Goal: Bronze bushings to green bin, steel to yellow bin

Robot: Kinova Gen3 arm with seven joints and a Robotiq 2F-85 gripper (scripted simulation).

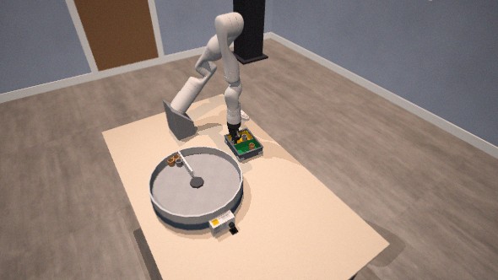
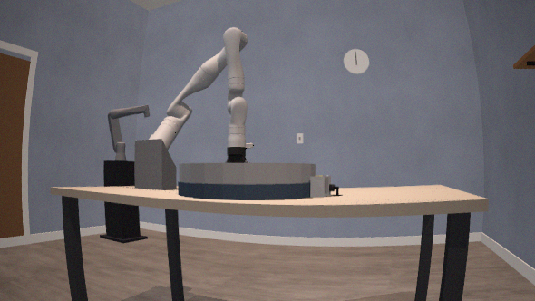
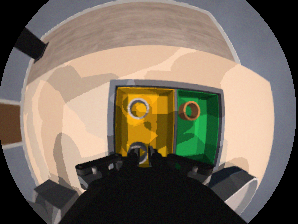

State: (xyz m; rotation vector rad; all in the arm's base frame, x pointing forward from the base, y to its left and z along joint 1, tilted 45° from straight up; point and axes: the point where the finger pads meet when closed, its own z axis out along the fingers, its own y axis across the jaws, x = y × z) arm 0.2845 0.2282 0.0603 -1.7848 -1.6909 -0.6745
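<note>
Right now my hand is 50 mm short of the bin, 30 mm to the right of it and 10 mm above it. From my hand the other things lie so: grey turntable: 190 mm ahead, 310 mm to the right, 20 mm above.
</note>
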